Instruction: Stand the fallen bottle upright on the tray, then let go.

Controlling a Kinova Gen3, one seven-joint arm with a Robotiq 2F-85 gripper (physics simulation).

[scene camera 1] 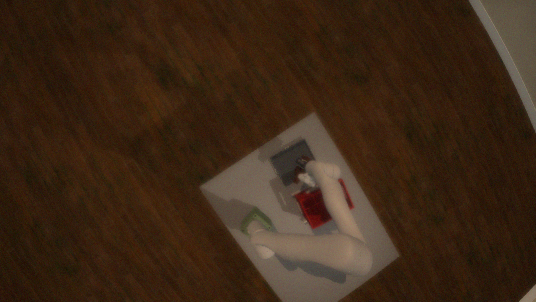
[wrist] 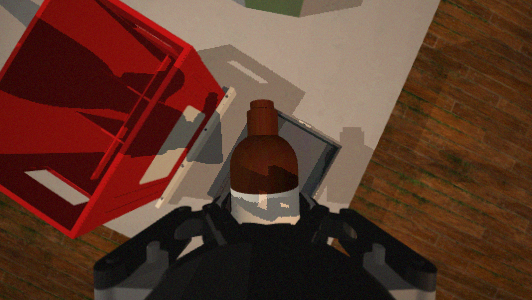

Labels:
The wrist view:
gripper: 265, 200
brown bottle: 264, 181
pale strip: 224, 104

